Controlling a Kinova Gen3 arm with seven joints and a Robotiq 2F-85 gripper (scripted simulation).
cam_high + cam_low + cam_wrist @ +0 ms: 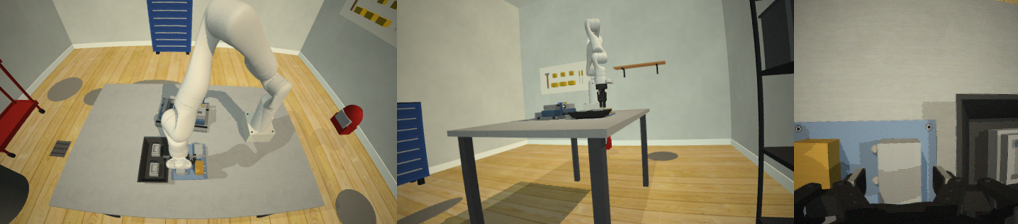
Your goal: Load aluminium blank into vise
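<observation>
My gripper is now 90 mm past the brass blank, 40 mm above it and 10 mm to the right of it. From my hand the other things lie so: hose block 300 mm to the right, 130 mm behind, 10 mm above; vise 330 mm to the right, 40 mm behind, 30 mm below.
</observation>
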